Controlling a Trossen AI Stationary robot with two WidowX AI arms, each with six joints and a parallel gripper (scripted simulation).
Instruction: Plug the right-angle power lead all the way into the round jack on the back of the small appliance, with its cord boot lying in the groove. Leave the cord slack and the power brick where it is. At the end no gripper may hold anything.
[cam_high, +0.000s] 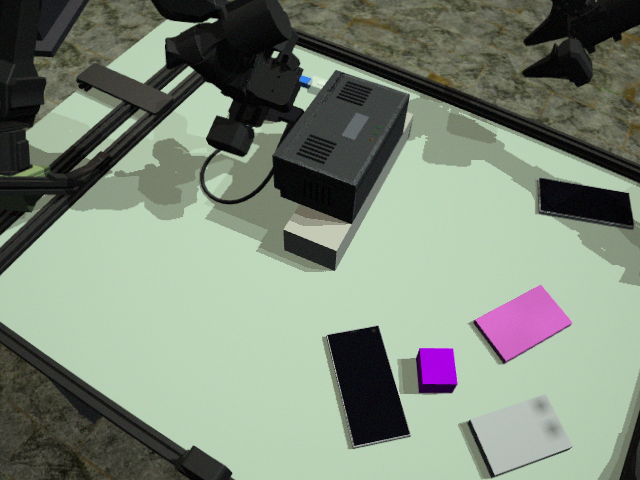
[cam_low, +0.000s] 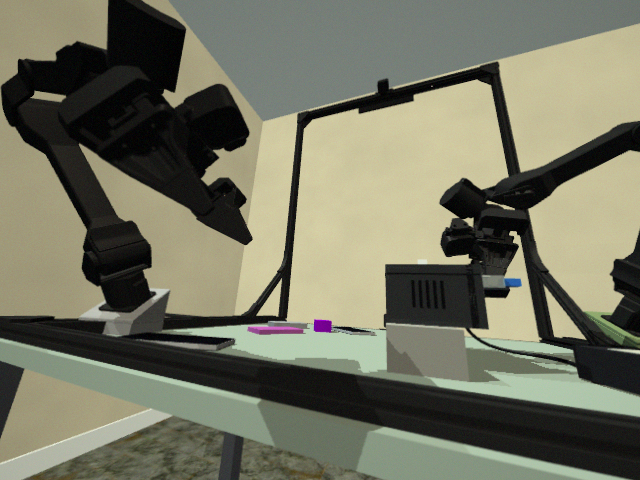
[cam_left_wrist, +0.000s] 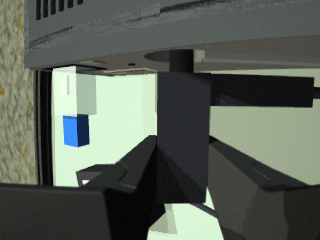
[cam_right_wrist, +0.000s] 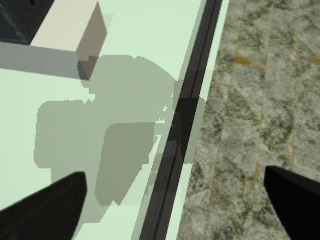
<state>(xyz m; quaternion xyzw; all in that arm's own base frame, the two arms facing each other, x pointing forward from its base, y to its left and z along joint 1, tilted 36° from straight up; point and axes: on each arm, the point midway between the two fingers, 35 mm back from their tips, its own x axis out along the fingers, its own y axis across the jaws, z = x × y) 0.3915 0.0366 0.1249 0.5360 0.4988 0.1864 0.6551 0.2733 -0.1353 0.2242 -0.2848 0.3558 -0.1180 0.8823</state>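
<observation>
My left gripper is now 7 cm short of the white plug, 6 cm to the left of it and 2 cm above it. The rest, counted from my left hand: purple cube (33 cm behind, 26 cm to the right, 12 cm below).
</observation>
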